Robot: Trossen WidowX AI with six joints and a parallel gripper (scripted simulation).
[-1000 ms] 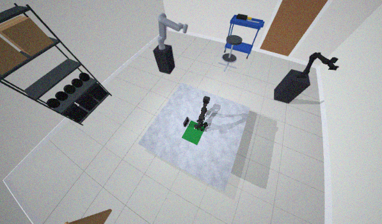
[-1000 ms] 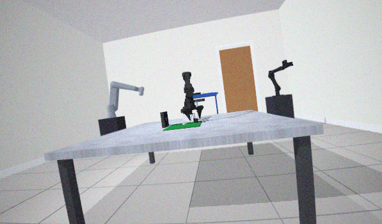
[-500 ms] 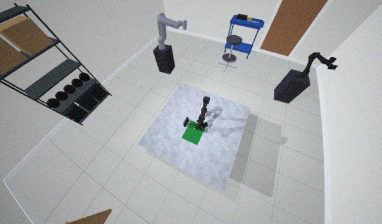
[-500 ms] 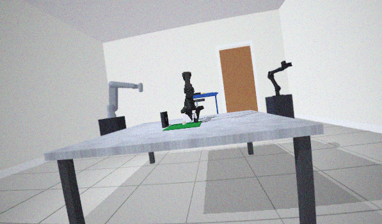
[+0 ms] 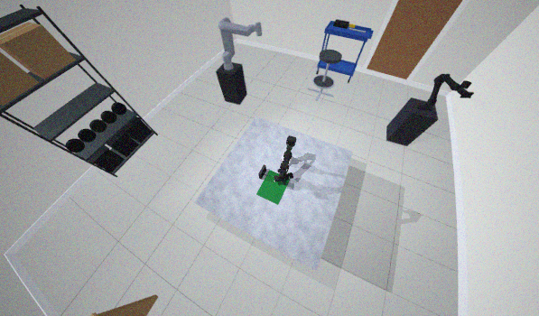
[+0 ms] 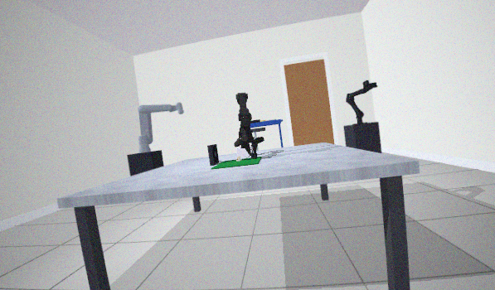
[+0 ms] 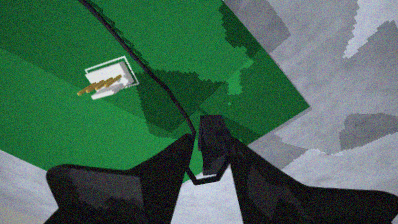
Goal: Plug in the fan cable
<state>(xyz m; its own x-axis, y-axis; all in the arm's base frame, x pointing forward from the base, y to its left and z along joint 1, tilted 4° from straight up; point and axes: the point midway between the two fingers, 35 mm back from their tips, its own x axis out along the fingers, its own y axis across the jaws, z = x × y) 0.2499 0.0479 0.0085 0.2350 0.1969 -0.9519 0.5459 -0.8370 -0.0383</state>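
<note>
The green board is 8 cm to the right of my gripper tip, 8 cm ahead of it and 4 cm below it. Round my gripper tip: black fan plug 1 cm to the left, 1 cm ahead; then black fan 23 cm to the right, 3 cm above, 1 cm behind.
</note>
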